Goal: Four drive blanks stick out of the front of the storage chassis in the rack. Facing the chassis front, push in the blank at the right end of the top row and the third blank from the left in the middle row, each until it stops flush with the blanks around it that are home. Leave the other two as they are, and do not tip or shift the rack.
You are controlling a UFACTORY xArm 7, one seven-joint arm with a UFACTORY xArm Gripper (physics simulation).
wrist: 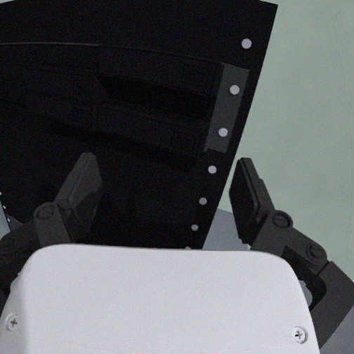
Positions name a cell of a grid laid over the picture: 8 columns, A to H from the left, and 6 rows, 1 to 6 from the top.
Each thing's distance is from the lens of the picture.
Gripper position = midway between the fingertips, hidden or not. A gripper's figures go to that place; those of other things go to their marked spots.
my gripper (D3): 0.13 m
black rack (D2): 0.22 m
